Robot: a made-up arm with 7 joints. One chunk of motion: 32 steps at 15 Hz.
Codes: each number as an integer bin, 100 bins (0 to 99) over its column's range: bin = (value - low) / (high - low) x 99, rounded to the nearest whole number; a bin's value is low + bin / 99 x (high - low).
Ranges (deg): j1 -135..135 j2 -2.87..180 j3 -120.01..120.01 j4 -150..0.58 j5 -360.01..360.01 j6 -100.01..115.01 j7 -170.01..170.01
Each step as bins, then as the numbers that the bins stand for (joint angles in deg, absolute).
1 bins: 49 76 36 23 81 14 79
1 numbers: -1.36 137.52 -32.73 -115.02 229.10 -69.60 101.32
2 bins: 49 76 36 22 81 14 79
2 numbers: -1.36 137.52 -32.73 -116.54 229.10 -69.60 101.32
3 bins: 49 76 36 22 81 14 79
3 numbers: -1.36 137.52 -32.73 -116.54 229.10 -69.60 101.32
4 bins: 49 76 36 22 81 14 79
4 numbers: -1.36 137.52 -32.73 -116.54 229.10 -69.60 101.32
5 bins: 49 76 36 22 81 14 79
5 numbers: -1.36 137.52 -32.73 -116.54 229.10 -69.60 101.32
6 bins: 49 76 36 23 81 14 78
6 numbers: -1.36 137.52 -32.73 -115.02 229.10 -69.60 97.88
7 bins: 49 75 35 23 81 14 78
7 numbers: -1.36 135.67 -35.15 -115.02 229.10 -69.60 97.88
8 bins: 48 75 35 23 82 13 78
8 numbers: -4.09 135.67 -35.15 -115.02 236.37 -71.78 97.88
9 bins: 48 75 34 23 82 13 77
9 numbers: -4.09 135.67 -37.58 -115.02 236.37 -71.78 94.45
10 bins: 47 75 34 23 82 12 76
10 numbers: -6.82 135.67 -37.58 -115.02 236.37 -73.95 91.02
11 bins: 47 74 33 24 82 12 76
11 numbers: -6.82 133.82 -40.00 -113.50 236.37 -73.95 91.02
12 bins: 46 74 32 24 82 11 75
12 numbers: -9.55 133.82 -42.43 -113.50 236.37 -76.12 87.58
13 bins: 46 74 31 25 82 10 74
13 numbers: -9.55 133.82 -44.85 -111.97 236.37 -78.29 84.15
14 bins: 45 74 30 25 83 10 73
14 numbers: -12.27 133.82 -47.28 -111.97 243.64 -78.29 80.71
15 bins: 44 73 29 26 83 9 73
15 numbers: -15.00 131.97 -49.70 -110.45 243.64 -80.46 80.71
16 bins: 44 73 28 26 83 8 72
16 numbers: -15.00 131.97 -52.13 -110.45 243.64 -82.63 77.28
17 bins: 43 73 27 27 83 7 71
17 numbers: -17.73 131.97 -54.55 -108.93 243.64 -84.81 73.84
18 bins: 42 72 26 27 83 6 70
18 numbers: -20.45 130.13 -56.97 -108.93 243.64 -86.98 70.41
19 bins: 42 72 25 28 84 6 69
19 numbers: -20.45 130.13 -59.40 -107.41 250.92 -86.98 66.97
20 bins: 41 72 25 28 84 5 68
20 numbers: -23.18 130.13 -59.40 -107.41 250.92 -89.15 63.54
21 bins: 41 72 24 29 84 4 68
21 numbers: -23.18 130.13 -61.82 -105.89 250.92 -91.32 63.54
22 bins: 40 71 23 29 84 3 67
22 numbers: -25.91 128.28 -64.25 -105.89 250.92 -93.49 60.10
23 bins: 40 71 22 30 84 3 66
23 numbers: -25.91 128.28 -66.67 -104.37 250.92 -93.49 56.67
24 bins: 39 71 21 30 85 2 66
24 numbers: -28.64 128.28 -69.10 -104.37 258.19 -95.67 56.67
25 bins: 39 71 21 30 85 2 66
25 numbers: -28.64 128.28 -69.10 -104.37 258.19 -95.67 56.67
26 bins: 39 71 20 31 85 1 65
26 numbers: -28.64 128.28 -71.52 -102.85 258.19 -97.84 53.24
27 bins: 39 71 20 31 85 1 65
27 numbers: -28.64 128.28 -71.52 -102.85 258.19 -97.84 53.24
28 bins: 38 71 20 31 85 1 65
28 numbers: -31.36 128.28 -71.52 -102.85 258.19 -97.84 53.24
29 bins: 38 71 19 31 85 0 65
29 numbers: -31.36 128.28 -73.95 -102.85 258.19 -100.01 53.24
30 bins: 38 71 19 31 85 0 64
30 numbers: -31.36 128.28 -73.95 -102.85 258.19 -100.01 49.80
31 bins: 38 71 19 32 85 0 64
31 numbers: -31.36 128.28 -73.95 -101.33 258.19 -100.01 49.80
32 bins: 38 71 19 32 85 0 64
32 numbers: -31.36 128.28 -73.95 -101.33 258.19 -100.01 49.80
